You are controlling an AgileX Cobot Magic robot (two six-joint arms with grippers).
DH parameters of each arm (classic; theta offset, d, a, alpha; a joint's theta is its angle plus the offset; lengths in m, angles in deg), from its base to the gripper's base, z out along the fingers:
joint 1: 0 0.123 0 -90
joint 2: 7.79 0 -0.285 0
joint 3: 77.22 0 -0.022 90
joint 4: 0 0.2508 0 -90
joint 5: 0 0 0.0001 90
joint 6: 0 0.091 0 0
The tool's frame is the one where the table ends.
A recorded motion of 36 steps. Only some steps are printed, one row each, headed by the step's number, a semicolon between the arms.
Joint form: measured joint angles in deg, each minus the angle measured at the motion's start. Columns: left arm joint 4, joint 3, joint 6, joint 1, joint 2, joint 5; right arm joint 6, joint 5, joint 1, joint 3, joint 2, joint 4.
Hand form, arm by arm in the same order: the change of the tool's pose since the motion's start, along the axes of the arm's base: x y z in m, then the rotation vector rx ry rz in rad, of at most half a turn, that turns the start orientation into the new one. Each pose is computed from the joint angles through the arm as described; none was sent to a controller.
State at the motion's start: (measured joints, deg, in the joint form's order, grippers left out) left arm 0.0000 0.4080 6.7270 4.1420 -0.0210 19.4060; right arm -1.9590 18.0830 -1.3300 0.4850 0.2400 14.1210
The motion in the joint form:
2: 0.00 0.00 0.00 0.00 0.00 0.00; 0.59 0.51 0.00 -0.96 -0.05 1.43
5: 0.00 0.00 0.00 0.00 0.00 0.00; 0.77 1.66 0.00 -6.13 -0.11 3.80
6: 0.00 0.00 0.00 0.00 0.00 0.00; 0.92 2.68 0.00 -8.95 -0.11 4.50
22: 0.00 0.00 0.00 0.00 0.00 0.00; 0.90 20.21 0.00 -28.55 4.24 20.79
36: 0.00 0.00 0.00 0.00 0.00 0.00; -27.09 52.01 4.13 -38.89 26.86 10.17
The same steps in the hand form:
2: 0.0000 0.0000 0.0000 0.0000 0.0000 0.0000; -0.0006 0.0009 0.0051 0.0345 -0.0090 0.0020
5: 0.0000 0.0000 0.0000 0.0000 0.0000 0.0000; -0.0046 0.0027 0.0340 0.0760 -0.0816 0.0139
6: 0.0000 0.0000 0.0000 0.0000 0.0000 0.0000; -0.0079 0.0036 0.0488 0.0888 -0.1137 0.0223
22: 0.0000 0.0000 0.0000 0.0000 0.0000 0.0000; -0.0379 0.0263 0.1339 0.3145 -0.1001 0.2391
36: 0.0000 0.0000 0.0000 0.0000 0.0000 0.0000; -0.0041 0.0321 0.1289 -0.2982 0.5212 0.6322

